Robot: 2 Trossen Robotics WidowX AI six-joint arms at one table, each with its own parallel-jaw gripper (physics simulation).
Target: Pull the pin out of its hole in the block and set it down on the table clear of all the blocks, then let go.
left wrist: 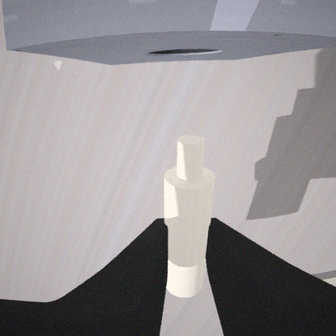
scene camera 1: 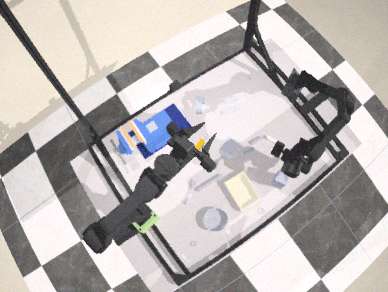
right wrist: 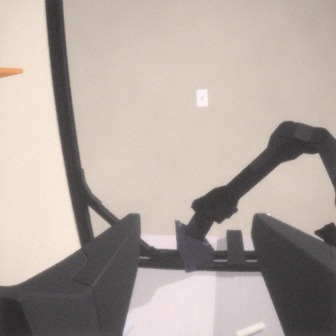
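Pixels of known places: right gripper, fingertip midpoint: (scene camera 1: 210,127); left arm's base at its link origin: (scene camera 1: 296,81); right arm's base at its link origin: (scene camera 1: 140,215).
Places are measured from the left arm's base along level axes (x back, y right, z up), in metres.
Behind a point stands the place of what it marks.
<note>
The cream pin (left wrist: 189,202), a cylinder with a narrower tip, is held between the fingers of my left gripper (left wrist: 185,228) (scene camera 1: 285,167) {z -0.061, x -0.357, y -0.136 m}. Its narrow tip points towards the grey-blue block (left wrist: 90,35) (scene camera 1: 281,179) {z -0.011, x -0.456, y -0.142 m}. The block's dark hole (left wrist: 184,51) shows in the left wrist view, with a gap between it and the pin. The pin is outside the hole. In scene camera 1 the left gripper hides the pin and part of the block. My right gripper (scene camera 1: 210,129) {z 0.332, x -0.542, y 0.161 m} is partly open and empty, far from the block.
In scene camera 1, a yellow tray (scene camera 1: 242,191) {z -0.088, x -0.564, y -0.024 m}, a grey cylinder (scene camera 1: 212,219) {z -0.088, x -0.731, y 0.021 m} and another grey-blue block (scene camera 1: 230,149) {z -0.031, x -0.449, y 0.109 m} stand left of the left gripper. A loose cream stick (scene camera 1: 269,139) {z -0.081, x -0.299, y -0.014 m} (right wrist: 251,329) lies near it. A blue model (scene camera 1: 161,127) {z -0.006, x -0.525, y 0.398 m} sits farther left.
</note>
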